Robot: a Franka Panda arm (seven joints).
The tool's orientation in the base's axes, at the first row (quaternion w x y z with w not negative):
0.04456 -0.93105 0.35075 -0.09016
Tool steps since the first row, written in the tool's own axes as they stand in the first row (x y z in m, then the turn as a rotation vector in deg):
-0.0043 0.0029 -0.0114 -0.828 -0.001 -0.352
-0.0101 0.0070 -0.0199 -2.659 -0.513 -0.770
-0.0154 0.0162 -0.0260 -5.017 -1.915 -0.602
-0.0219 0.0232 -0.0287 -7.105 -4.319 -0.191
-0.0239 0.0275 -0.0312 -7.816 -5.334 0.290
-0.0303 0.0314 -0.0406 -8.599 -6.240 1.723
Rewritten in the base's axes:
-0.0073 0.0004 0.0102 -0.680 0.541 0.232
-0.0159 0.0010 0.0171 -1.784 2.128 0.466
-0.0270 -0.0025 0.0210 -2.586 4.741 0.184
-0.0368 -0.0035 0.0217 -2.493 7.933 -0.152
-0.0416 -0.0054 0.0233 -2.267 9.174 -0.572
-0.0507 -0.0043 0.0310 -1.975 10.399 -1.951

